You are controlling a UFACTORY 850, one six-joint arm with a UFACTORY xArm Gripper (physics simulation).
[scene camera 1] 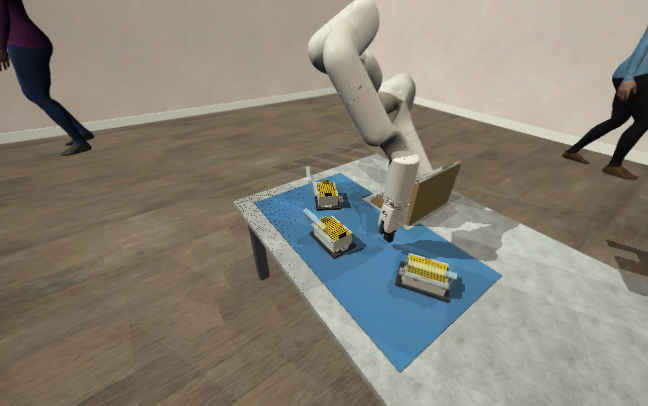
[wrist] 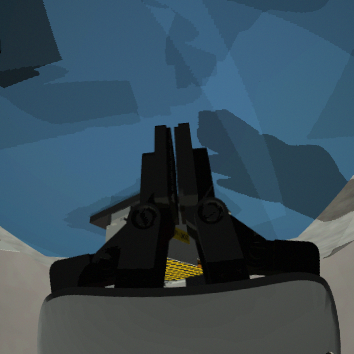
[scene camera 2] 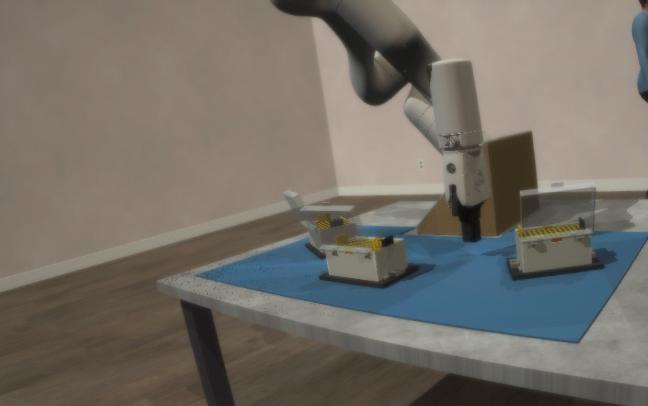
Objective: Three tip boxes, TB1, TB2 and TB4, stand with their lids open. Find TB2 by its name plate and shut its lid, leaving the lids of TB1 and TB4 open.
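Three white tip boxes with yellow tip racks and clear lids stand on dark bases: a far one [scene camera 1: 327, 200] [scene camera 2: 340, 234], a middle one [scene camera 1: 340, 243] [scene camera 2: 352, 265] and a near-right one [scene camera 1: 425, 284] [scene camera 2: 552, 256]. The far lid [scene camera 1: 310, 180] [scene camera 2: 294, 200], middle lid [scene camera 1: 314, 218] and near-right lid [scene camera 2: 557, 207] stand open. The name plates cannot be read, so I cannot tell which is TB2. My gripper [scene camera 1: 388, 239] [scene camera 2: 471, 239] [wrist: 174, 143] is shut and empty, above the mat between the boxes. Its fingers partly hide a yellow rack [wrist: 182, 271] in the wrist view.
A blue mat [scene camera 1: 370, 310] [scene camera 2: 465, 300] lies under the boxes on the grey table [scene camera 1: 565, 325] [scene camera 2: 280, 317]. An upright brown board [scene camera 1: 434, 195] [scene camera 2: 512, 185] stands behind the gripper, near the arm's base. Two people stand beyond the table.
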